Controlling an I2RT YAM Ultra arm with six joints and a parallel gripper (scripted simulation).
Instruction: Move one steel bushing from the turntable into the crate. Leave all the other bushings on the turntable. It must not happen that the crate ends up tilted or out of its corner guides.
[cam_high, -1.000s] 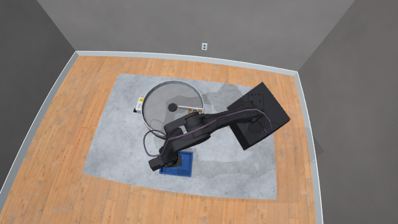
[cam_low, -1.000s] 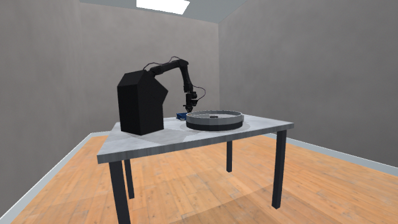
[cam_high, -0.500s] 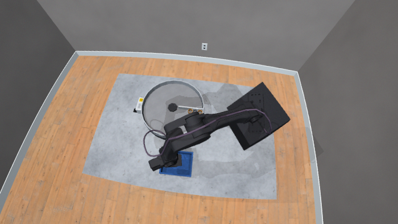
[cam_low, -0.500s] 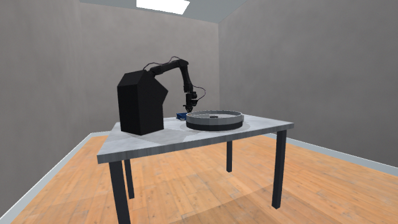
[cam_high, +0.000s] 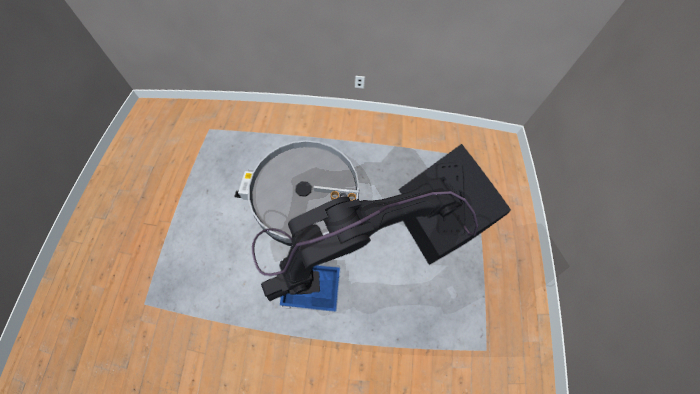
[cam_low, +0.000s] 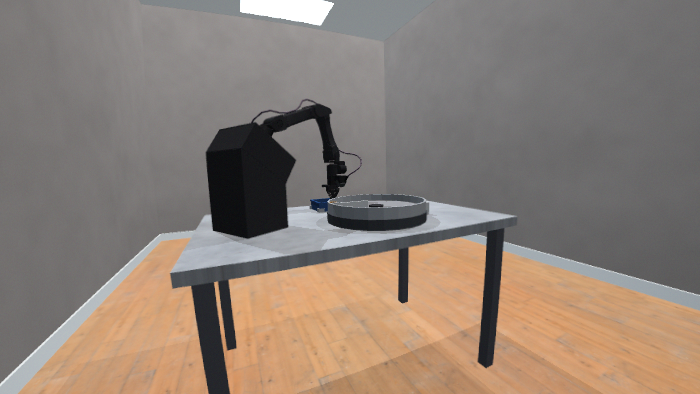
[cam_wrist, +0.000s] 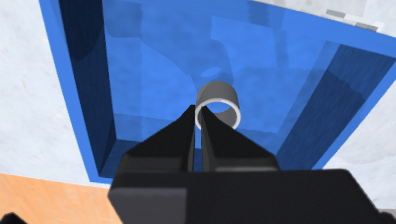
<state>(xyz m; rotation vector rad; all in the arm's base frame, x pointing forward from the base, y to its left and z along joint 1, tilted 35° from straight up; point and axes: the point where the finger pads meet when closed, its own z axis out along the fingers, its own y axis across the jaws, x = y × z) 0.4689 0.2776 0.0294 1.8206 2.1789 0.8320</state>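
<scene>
The blue crate is 10 mm behind my hand and 20 mm below it. Round my hand: round grey turntable 100 mm ahead, 350 mm to the right, 10 mm above.
</scene>
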